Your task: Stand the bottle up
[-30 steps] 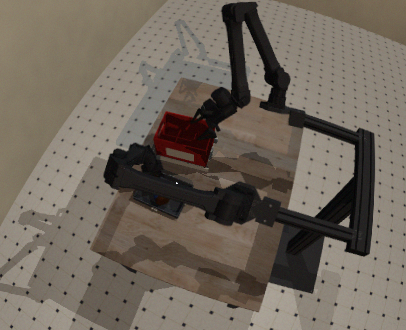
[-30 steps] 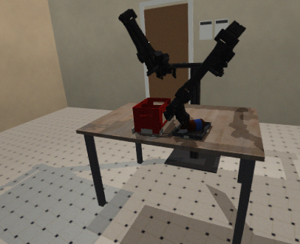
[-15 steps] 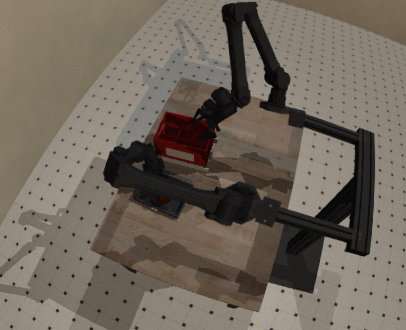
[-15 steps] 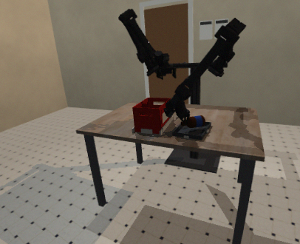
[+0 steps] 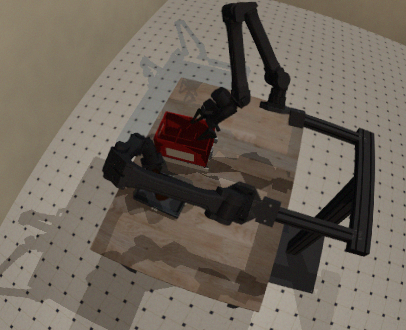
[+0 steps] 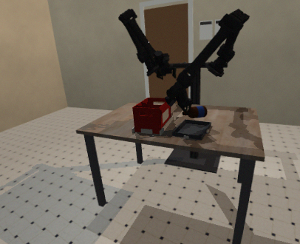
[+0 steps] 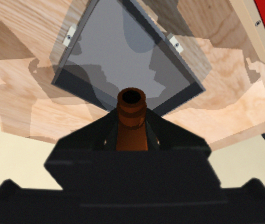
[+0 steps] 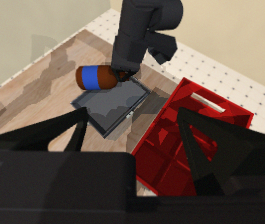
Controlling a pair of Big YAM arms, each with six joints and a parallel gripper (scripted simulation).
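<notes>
My left gripper is now 3 cm past the brown bottle, 4 cm to the right of it and 1 cm above it. Round my left hand: red crate: 3 cm behind, 26 cm to the right, 5 cm below; then dark tray: 4 cm behind, 3 cm to the left, 12 cm below.
</notes>
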